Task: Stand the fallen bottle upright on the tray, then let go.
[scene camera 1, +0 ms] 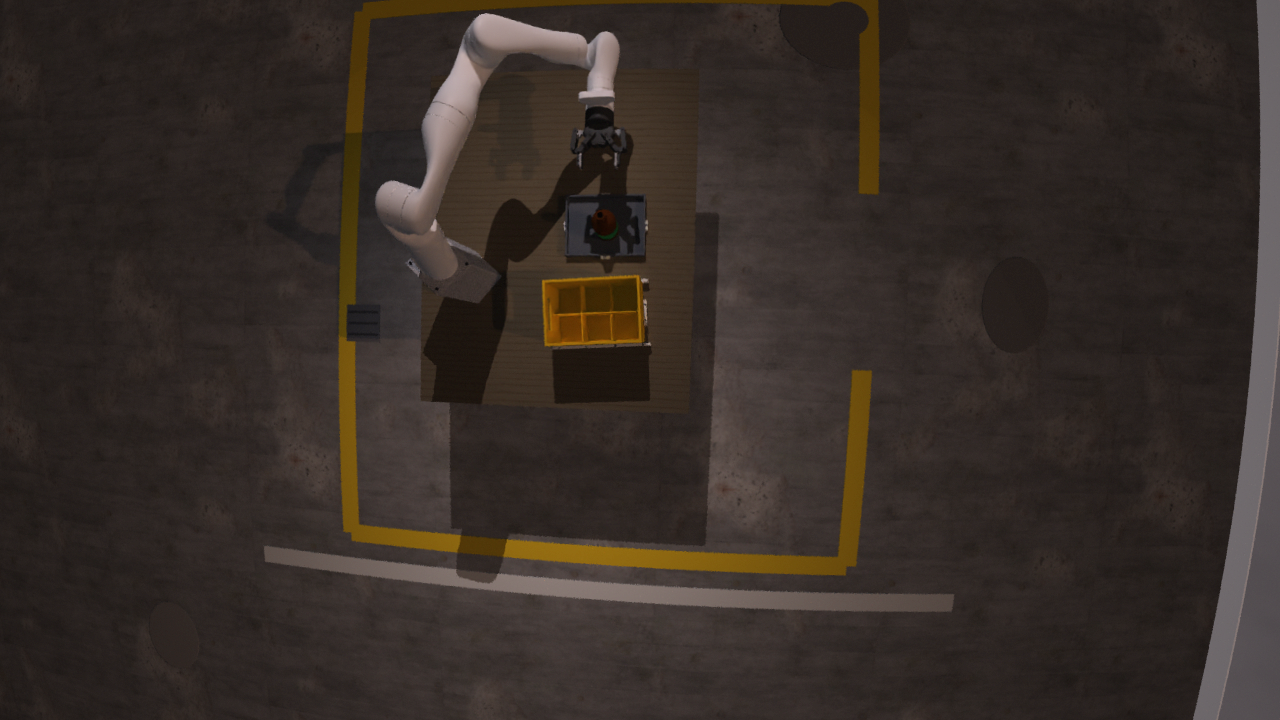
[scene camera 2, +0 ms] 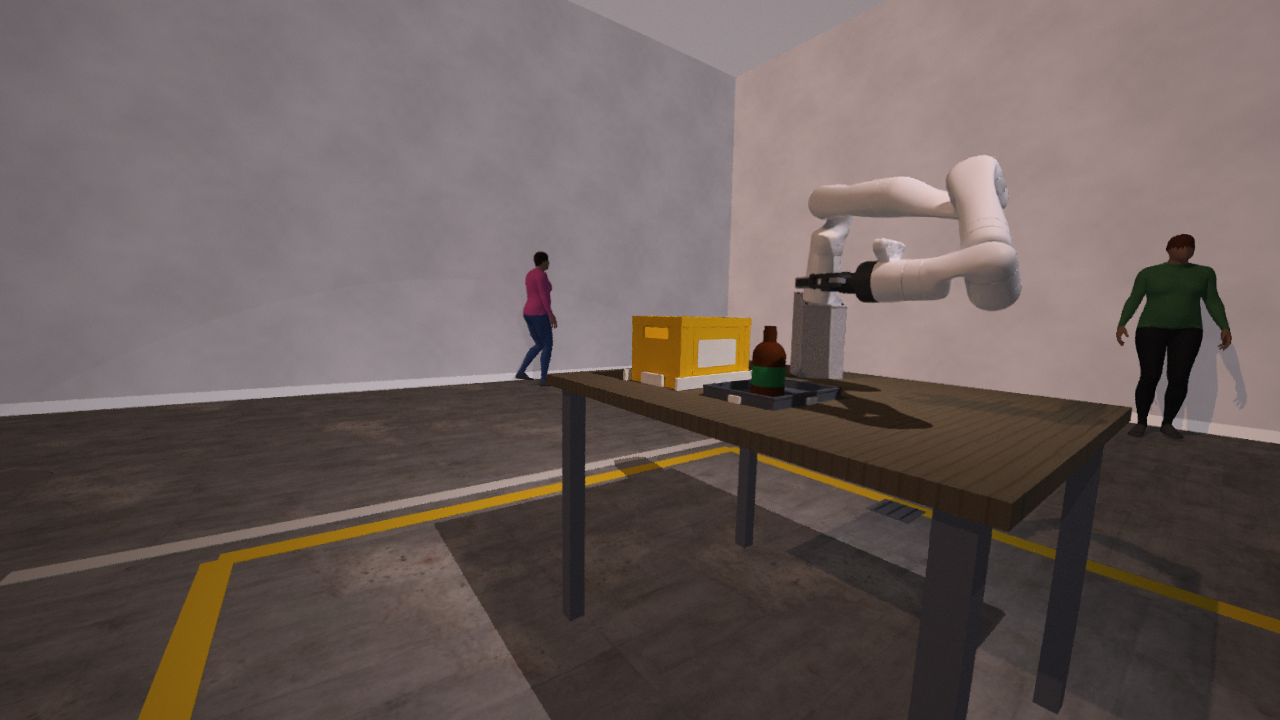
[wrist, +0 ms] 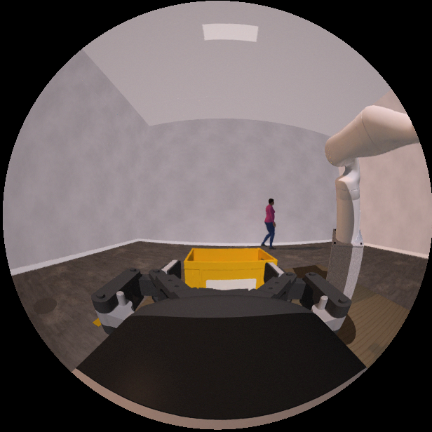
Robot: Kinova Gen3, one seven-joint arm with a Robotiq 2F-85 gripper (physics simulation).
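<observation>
The brown bottle with a green label stands upright on the dark grey tray. It does not show in the wrist view. My gripper is open and empty. It points level towards the yellow crate's side, above the table, higher than the bottle's neck and apart from the bottle. In scene camera 1 it is above the tray's far edge in the picture, with its fingertips short of the tray.
A yellow crate with several compartments stands beside the tray on the wooden table. The robot's grey base block stands behind, on the table. Two people stand on the floor away from the table.
</observation>
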